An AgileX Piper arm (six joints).
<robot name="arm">
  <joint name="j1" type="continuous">
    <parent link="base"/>
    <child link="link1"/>
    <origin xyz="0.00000 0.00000 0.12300" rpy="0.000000 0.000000 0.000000"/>
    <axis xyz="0 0 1"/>
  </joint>
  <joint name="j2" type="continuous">
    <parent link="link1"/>
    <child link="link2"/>
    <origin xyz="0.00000 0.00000 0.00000" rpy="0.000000 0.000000 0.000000"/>
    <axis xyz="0 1 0"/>
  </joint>
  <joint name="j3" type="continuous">
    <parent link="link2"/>
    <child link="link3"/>
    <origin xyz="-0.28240 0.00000 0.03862" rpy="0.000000 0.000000 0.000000"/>
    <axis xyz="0 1 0"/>
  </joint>
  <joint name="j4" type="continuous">
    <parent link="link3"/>
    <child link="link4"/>
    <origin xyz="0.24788 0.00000 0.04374" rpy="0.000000 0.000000 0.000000"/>
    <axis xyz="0.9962 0 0.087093"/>
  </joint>
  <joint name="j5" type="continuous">
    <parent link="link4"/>
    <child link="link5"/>
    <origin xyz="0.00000 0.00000 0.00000" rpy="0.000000 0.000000 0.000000"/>
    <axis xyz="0 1 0"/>
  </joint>
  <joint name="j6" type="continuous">
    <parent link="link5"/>
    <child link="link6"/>
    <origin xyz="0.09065 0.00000 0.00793" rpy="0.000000 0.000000 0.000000"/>
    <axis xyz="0.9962 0 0.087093"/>
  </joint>
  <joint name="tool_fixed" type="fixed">
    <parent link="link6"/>
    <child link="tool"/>
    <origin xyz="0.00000 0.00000 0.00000" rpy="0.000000 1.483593 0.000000"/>
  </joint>
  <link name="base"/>
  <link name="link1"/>
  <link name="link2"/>
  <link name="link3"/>
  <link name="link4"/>
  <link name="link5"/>
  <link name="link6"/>
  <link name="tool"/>
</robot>
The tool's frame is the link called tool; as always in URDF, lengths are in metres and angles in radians. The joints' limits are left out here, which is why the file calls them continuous.
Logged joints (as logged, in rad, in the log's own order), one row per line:
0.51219 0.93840 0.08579 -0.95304 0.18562 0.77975
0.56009 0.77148 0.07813 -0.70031 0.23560 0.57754
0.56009 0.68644 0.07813 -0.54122 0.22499 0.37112
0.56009 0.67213 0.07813 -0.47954 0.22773 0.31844
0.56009 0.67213 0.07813 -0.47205 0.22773 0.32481
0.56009 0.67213 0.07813 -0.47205 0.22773 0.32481
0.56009 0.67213 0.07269 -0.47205 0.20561 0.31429
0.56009 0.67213 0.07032 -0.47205 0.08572 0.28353
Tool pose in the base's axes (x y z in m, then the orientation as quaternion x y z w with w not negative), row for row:
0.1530 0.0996 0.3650 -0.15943 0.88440 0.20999 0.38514
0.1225 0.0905 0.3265 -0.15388 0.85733 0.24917 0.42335
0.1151 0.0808 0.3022 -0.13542 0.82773 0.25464 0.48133
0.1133 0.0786 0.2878 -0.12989 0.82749 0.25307 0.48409
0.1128 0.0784 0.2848 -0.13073 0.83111 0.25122 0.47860
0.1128 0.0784 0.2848 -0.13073 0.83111 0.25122 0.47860
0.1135 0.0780 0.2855 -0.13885 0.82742 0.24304 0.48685
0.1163 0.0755 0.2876 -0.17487 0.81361 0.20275 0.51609
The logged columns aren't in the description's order. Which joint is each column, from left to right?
Columns, left to right: j1, j2, j6, j3, j4, j5.
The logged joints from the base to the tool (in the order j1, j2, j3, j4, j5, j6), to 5 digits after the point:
0.51219 0.93840 -0.95304 0.18562 0.77975 0.08579
0.56009 0.77148 -0.70031 0.23560 0.57754 0.07813
0.56009 0.68644 -0.54122 0.22499 0.37112 0.07813
0.56009 0.67213 -0.47954 0.22773 0.31844 0.07813
0.56009 0.67213 -0.47205 0.22773 0.32481 0.07813
0.56009 0.67213 -0.47205 0.22773 0.32481 0.07813
0.56009 0.67213 -0.47205 0.20561 0.31429 0.07269
0.56009 0.67213 -0.47205 0.08572 0.28353 0.07032

